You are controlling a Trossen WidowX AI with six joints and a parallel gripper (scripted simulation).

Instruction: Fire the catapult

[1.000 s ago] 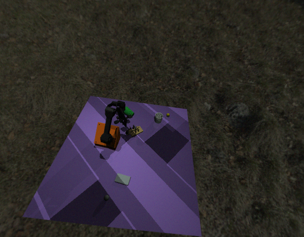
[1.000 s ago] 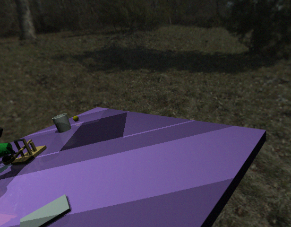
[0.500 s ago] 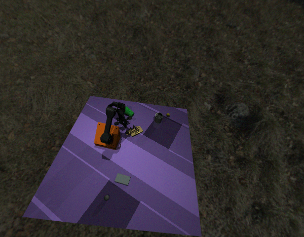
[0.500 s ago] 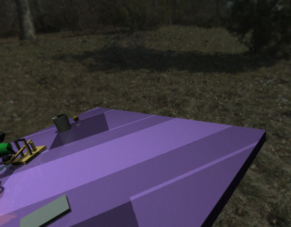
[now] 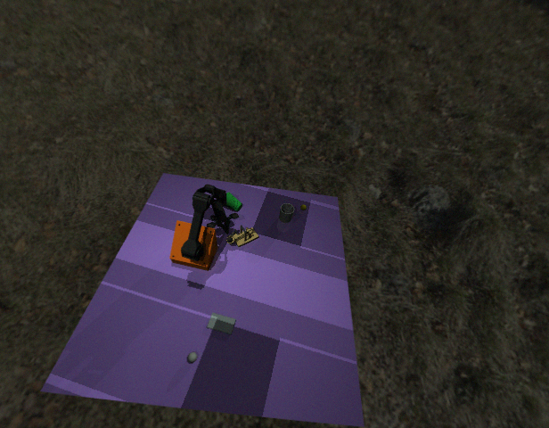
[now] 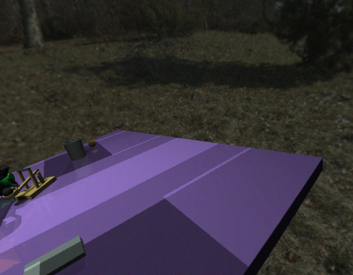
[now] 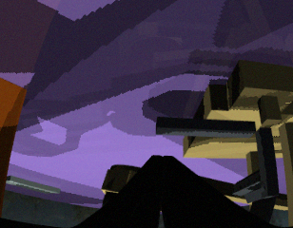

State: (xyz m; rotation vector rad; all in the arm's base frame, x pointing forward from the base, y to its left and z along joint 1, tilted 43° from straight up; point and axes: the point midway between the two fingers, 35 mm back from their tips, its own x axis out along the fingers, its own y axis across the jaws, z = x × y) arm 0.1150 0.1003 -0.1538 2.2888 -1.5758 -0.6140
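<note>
Now: the black ball 5 cm to the right of my gripper tip, 2 cm ahead of it and 1 cm above it. Also, from my gripper tip: grey flat plate (49 cm to the right, 5 cm ahead, 4 cm below); white mug (35 cm ahead, 20 cm to the left, 2 cm below); wooden catapult (6 cm ahead).
</note>
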